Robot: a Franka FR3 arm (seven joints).
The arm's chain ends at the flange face. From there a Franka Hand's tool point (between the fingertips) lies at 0.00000 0.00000 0.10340 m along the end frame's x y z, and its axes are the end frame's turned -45 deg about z.
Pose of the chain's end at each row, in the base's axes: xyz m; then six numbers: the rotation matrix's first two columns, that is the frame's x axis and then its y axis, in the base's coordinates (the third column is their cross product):
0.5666 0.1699 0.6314 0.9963 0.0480 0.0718 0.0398 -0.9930 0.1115
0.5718 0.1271 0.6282 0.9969 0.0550 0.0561 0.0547 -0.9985 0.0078
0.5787 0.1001 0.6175 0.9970 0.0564 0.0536 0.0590 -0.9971 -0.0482
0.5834 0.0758 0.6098 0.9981 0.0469 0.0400 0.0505 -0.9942 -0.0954
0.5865 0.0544 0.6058 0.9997 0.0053 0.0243 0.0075 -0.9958 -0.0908
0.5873 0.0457 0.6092 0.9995 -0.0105 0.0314 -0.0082 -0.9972 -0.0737
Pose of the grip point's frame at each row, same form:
0.5745 0.1587 0.5289 0.6763 0.7361 -0.0281 0.7326 -0.6682 0.1296
0.5776 0.1266 0.5250 0.6662 0.7449 0.0342 0.7436 -0.6672 0.0452
0.5839 0.1054 0.5144 0.6633 0.7449 0.0720 0.7467 -0.6652 0.0038
0.5870 0.0859 0.5070 0.6701 0.7362 0.0957 0.7415 -0.6698 -0.0392
0.5890 0.0638 0.5029 0.7016 0.7079 0.0814 0.7122 -0.7004 -0.0470
0.5906 0.0533 0.5061 0.7126 0.6977 0.0743 0.7010 -0.7126 -0.0299

